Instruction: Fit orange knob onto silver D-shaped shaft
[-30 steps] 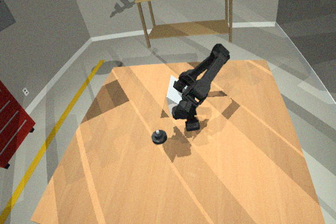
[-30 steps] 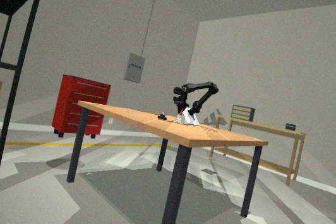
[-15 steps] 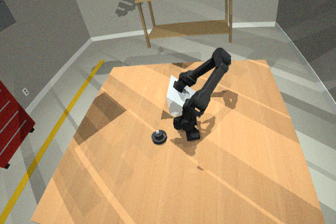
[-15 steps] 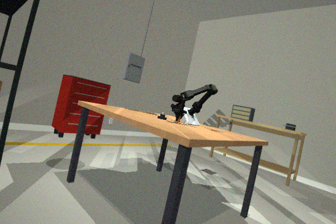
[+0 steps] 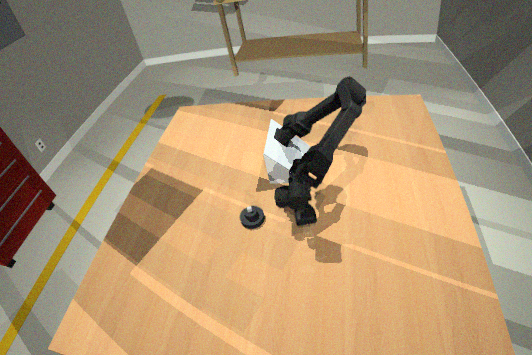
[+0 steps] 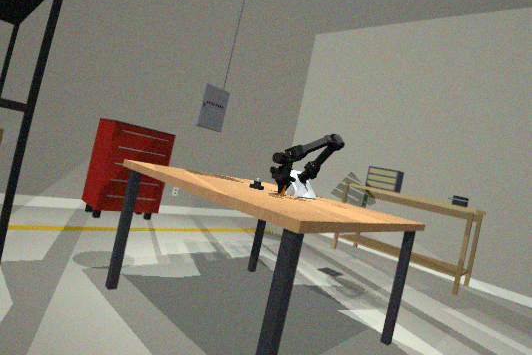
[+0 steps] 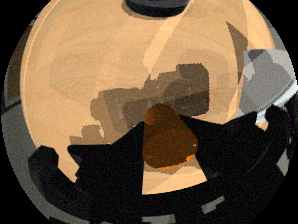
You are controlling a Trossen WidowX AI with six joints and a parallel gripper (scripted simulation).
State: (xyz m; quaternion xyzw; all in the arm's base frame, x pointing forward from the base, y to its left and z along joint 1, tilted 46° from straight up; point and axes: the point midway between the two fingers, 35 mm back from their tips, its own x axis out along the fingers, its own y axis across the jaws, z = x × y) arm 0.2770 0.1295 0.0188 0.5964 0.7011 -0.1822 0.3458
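My gripper tip is 3 cm below the orange knob. The rest, counted from my gripper tip: dark round pedestal (17 cm to the right, 2 cm ahead, 2 cm above).
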